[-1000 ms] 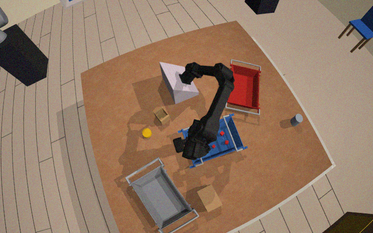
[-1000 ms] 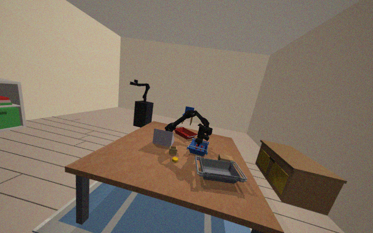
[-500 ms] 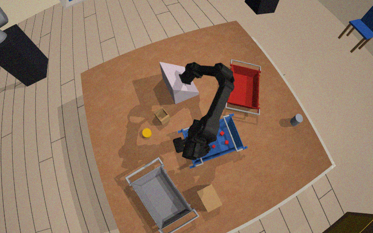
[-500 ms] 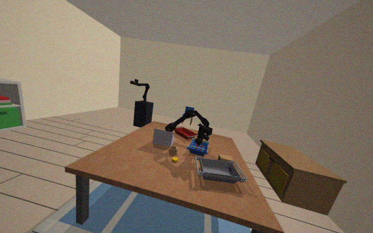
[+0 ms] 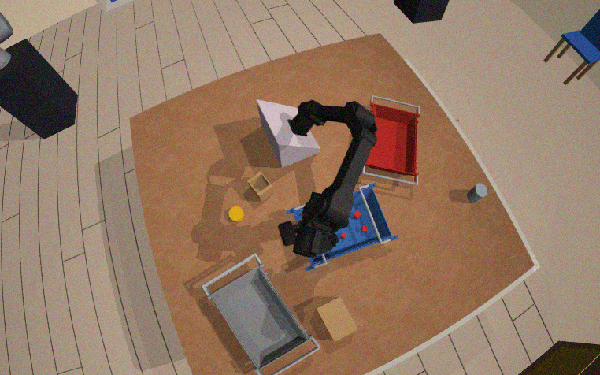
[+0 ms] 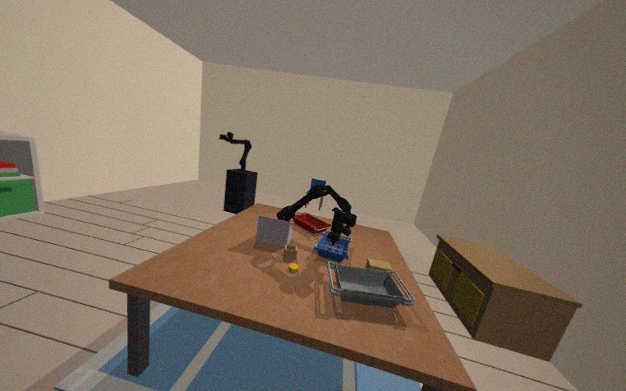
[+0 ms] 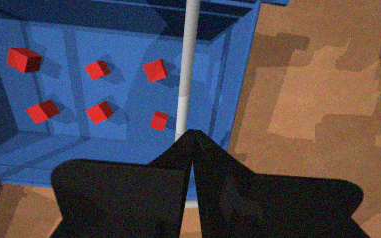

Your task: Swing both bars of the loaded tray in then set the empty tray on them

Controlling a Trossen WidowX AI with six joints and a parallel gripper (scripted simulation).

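Right now the red tray is 23 cm behind my gripper tip, 41 cm to the left of it and 4 cm below it. The rest, counted from my gripper tip: yellow disc (16 cm behind, 21 cm to the right, 8 cm below); then cardboard box (22 cm behind, 10 cm to the right, 7 cm below); then tan block (27 cm ahead, 2 cm to the right, 6 cm below).
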